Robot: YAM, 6 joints.
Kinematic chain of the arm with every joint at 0, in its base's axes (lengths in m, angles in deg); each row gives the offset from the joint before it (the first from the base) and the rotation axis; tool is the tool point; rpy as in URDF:
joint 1: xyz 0 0 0.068 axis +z
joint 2: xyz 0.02 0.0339 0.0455 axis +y
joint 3: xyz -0.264 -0.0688 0 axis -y
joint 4: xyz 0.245 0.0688 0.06 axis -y
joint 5: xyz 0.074 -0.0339 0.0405 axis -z
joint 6: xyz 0.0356 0 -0.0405 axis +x
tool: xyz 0 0 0 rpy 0 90 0
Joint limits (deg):
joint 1: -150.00..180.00
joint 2: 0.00..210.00
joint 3: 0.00..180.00
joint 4: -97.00..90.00
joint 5: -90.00..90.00
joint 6: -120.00..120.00
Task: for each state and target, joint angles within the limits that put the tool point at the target. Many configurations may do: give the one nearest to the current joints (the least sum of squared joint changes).
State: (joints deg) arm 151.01 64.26 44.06 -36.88 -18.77 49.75
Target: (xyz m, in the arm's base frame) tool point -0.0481 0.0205 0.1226
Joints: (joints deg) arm 146.99 55.47 15.83 -75.34 -14.67 49.75
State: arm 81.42 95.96 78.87 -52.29 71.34 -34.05
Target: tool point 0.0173 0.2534 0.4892
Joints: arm 93.74 79.11 101.71 -45.47 71.69 -34.05
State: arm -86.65 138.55 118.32 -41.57 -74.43 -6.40
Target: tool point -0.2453 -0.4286 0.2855
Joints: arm -123.77 129.21 122.31 -41.66 -74.40 -6.40
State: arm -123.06 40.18 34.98 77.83 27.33 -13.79
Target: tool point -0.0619 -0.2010 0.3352
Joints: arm -103.20 59.90 28.76 71.25 23.82 -13.79
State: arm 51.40 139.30 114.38 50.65 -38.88 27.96
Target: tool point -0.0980 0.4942 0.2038
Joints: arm 98.29 129.36 85.39 51.60 -46.21 27.96
